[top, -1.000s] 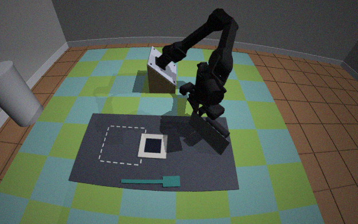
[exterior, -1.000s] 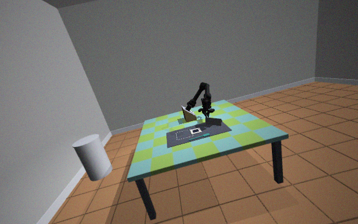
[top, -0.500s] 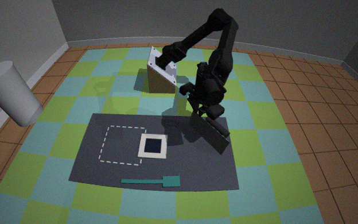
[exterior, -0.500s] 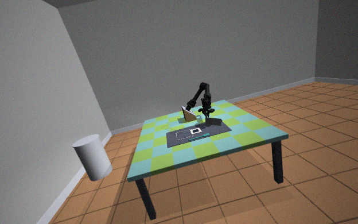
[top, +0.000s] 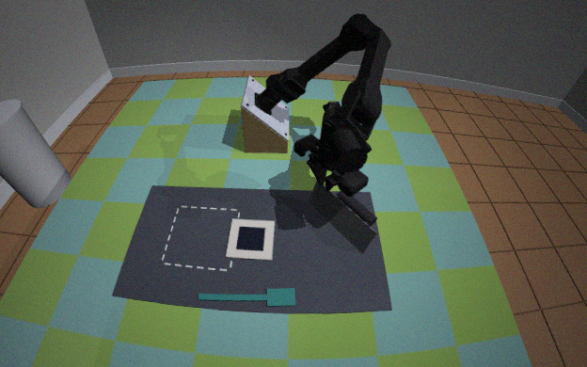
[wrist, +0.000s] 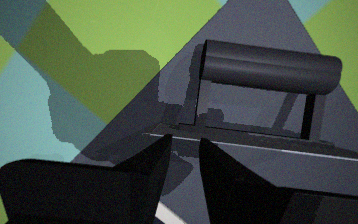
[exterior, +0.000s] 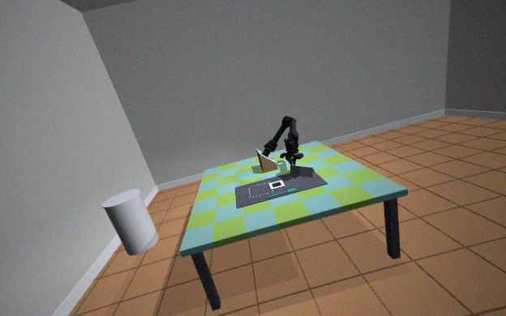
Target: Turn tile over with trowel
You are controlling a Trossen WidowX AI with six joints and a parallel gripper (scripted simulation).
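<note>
Right now my gripper tip is 30 mm short of the dark grey trowel, 50 mm to the right of it and 50 mm above it. The rest, counted from my gripper tip: dark mat (100 mm ahead, 190 mm to the right, 90 mm below); tile (90 mm ahead, 190 mm to the right, 70 mm below); teal flat tool (240 mm ahead, 180 mm to the right, 70 mm below).
</note>
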